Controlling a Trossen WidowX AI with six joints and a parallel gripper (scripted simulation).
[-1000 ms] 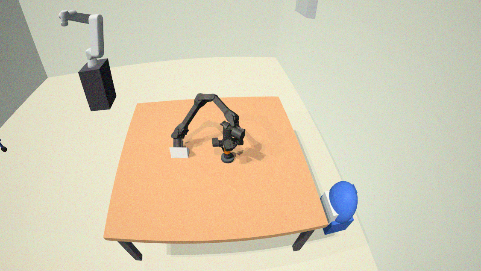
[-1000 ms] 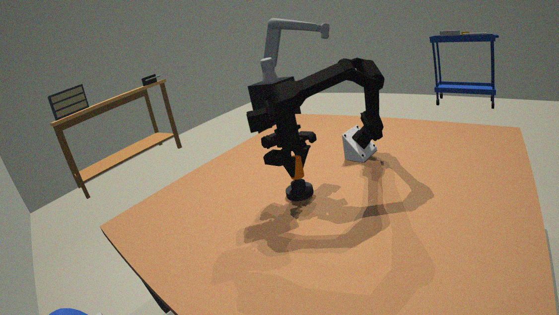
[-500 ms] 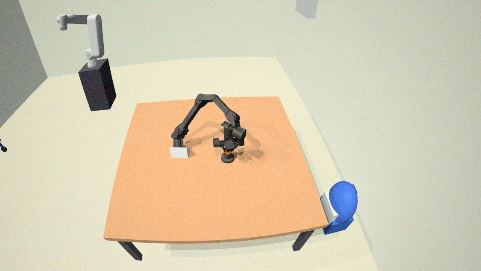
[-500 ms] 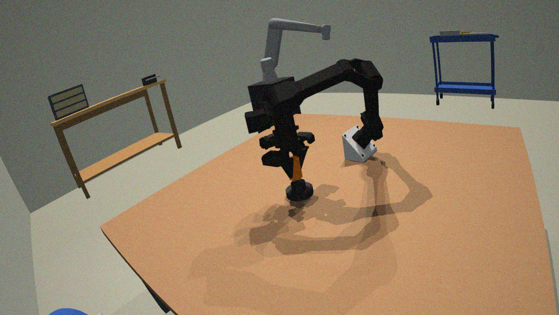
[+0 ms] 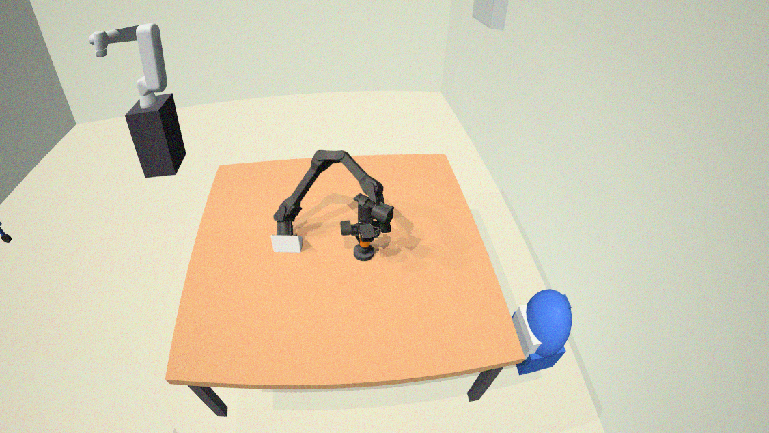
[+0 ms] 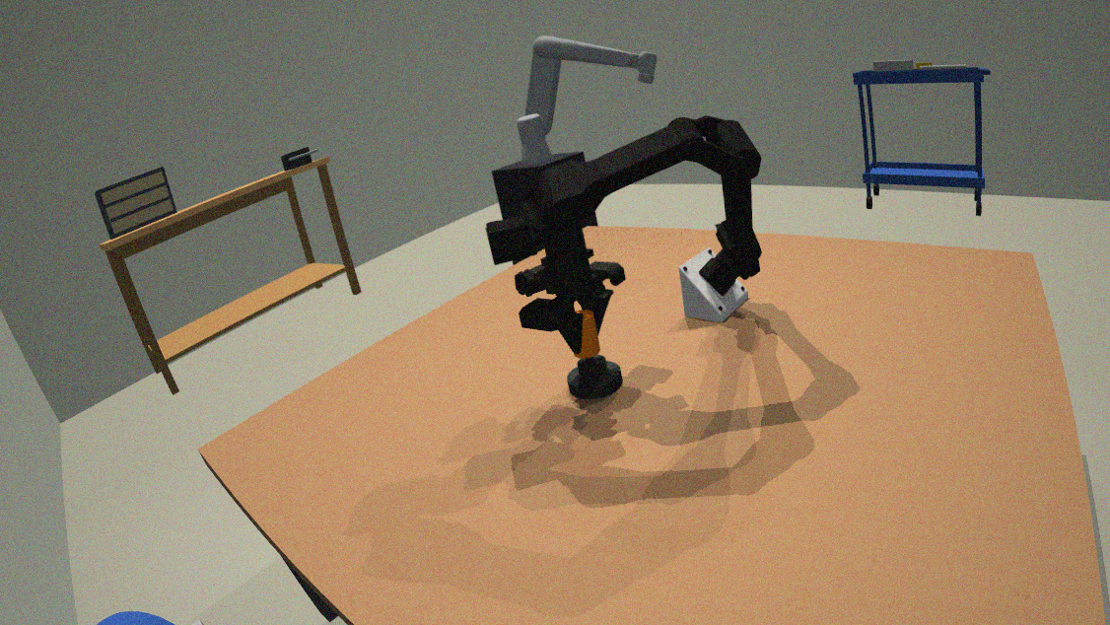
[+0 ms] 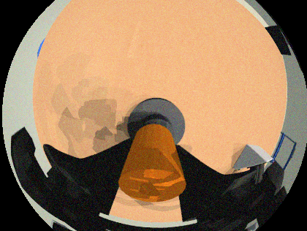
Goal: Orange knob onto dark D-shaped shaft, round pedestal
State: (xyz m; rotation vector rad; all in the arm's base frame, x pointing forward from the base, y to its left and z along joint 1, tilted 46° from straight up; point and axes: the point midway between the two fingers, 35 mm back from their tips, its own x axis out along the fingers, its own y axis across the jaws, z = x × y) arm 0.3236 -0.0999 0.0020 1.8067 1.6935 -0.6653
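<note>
My gripper tip is 2 cm below the orange knob. Round my gripper tip: dark round pedestal (4 cm below).
</note>
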